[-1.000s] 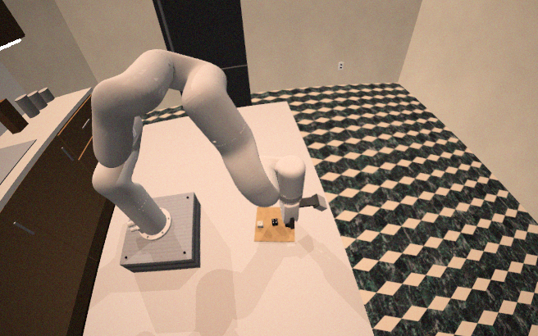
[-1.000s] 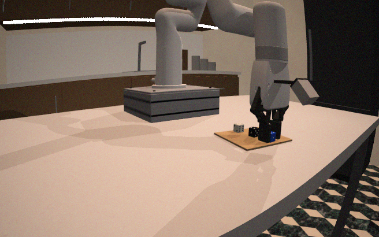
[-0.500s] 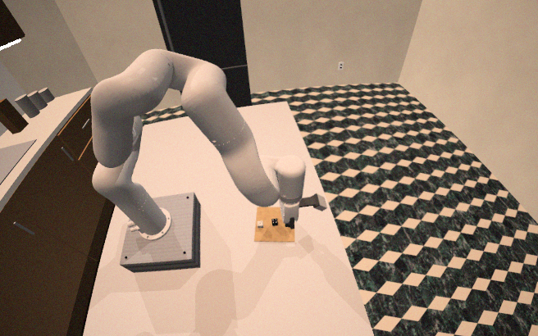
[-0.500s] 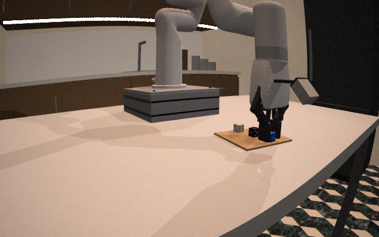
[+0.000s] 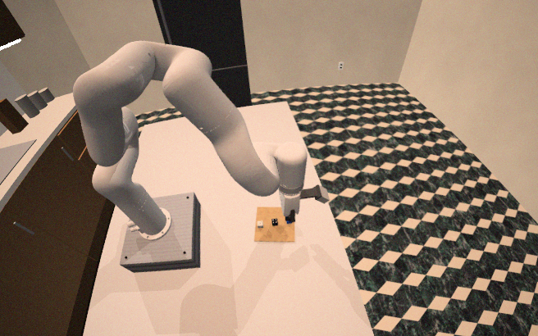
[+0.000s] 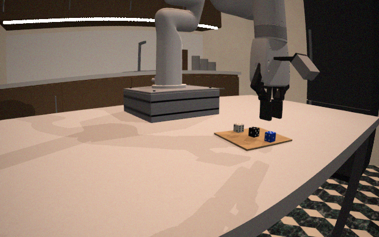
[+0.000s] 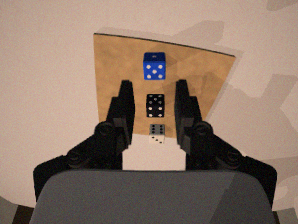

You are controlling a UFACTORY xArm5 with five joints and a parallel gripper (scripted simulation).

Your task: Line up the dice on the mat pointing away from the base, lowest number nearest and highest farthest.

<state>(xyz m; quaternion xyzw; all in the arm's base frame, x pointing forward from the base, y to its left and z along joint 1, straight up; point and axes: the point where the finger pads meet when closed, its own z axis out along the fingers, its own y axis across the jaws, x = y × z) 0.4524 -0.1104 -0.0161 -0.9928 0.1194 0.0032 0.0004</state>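
Right now the blue die is 6 cm below my hand. The rest, counted from my hand: black die 6 cm below, 5 cm behind, 1 cm to the left; tan mat 7 cm below, 5 cm behind, 1 cm to the left; white die 10 cm behind, 6 cm below, 2 cm to the left.
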